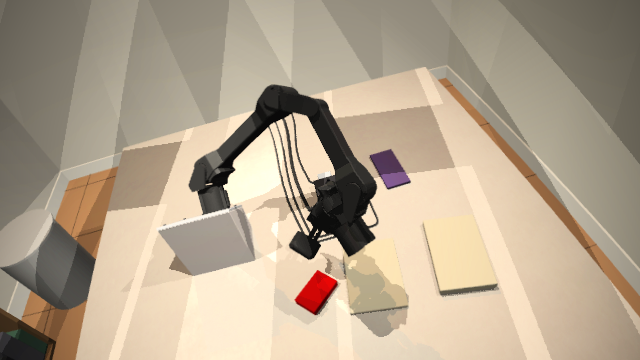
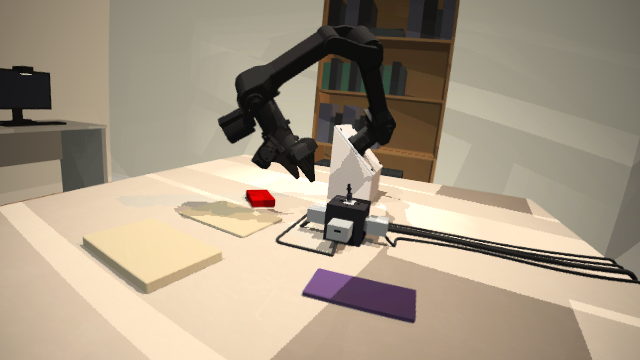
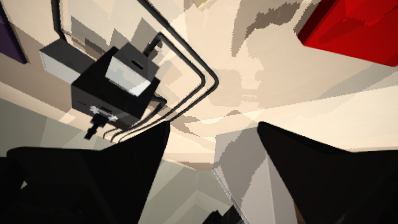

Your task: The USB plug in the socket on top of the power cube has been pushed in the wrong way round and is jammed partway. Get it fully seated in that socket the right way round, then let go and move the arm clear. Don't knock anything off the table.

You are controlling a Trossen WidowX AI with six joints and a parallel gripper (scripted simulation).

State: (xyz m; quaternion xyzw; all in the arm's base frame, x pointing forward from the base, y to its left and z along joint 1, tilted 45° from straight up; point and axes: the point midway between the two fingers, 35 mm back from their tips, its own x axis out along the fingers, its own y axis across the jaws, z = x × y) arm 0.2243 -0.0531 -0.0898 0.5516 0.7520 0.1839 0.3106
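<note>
Right now my gripper tip is 120 mm to the right of the USB plug, 80 mm short of it and 10 mm below it. Round my gripper tip: USB socket (120 mm to the left, 90 mm ahead, 20 mm below); red block (130 mm to the right, 80 mm below, 40 mm behind); purple card (290 mm ahead, 180 mm to the left, 80 mm below).
</note>
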